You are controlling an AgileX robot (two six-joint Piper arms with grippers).
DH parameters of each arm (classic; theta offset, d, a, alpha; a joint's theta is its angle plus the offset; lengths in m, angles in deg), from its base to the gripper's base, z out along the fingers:
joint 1: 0 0.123 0 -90
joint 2: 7.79 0 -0.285 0
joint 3: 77.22 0 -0.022 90
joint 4: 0 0.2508 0 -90
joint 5: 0 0 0.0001 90
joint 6: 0 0.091 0 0
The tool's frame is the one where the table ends.
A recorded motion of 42 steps. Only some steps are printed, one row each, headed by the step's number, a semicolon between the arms.
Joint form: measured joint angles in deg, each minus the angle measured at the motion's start. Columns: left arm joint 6, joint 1, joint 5, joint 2, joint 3, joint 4; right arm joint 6, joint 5, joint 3, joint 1, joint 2, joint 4.
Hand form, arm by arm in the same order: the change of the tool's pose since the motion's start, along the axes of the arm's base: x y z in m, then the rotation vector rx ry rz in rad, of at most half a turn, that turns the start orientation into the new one. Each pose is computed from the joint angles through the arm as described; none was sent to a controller.
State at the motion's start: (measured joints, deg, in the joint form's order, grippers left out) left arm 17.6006 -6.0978 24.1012 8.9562 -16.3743 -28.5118; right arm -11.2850 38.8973 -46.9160 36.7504 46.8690 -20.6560
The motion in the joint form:
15: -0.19 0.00 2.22 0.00 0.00 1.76; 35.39 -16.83 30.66 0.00 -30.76 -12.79
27: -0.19 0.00 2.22 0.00 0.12 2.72; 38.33 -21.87 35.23 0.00 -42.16 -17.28
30: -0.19 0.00 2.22 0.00 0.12 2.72; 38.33 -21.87 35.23 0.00 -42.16 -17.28
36: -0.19 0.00 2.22 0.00 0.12 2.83; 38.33 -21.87 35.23 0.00 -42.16 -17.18
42: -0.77 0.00 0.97 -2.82 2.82 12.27; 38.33 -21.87 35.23 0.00 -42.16 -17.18
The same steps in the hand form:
15: -0.0008 -0.0003 -0.0036 0.0342 0.0315 -0.0104; -0.0684 -0.0495 -0.0904 0.4977 -0.1211 -0.1211
27: -0.0005 0.0002 -0.0046 0.0506 0.0320 -0.0065; -0.0874 -0.0606 -0.0967 0.6018 -0.2861 -0.0495
30: -0.0005 0.0002 -0.0046 0.0506 0.0320 -0.0065; -0.0874 -0.0606 -0.0967 0.6018 -0.2861 -0.0495
36: -0.0005 0.0003 -0.0046 0.0525 0.0318 -0.0061; -0.0874 -0.0605 -0.0967 0.6032 -0.2850 -0.0496
42: -0.0026 0.0073 -0.0179 0.1983 -0.0033 0.0421; -0.0874 -0.0605 -0.0967 0.6032 -0.2850 -0.0496

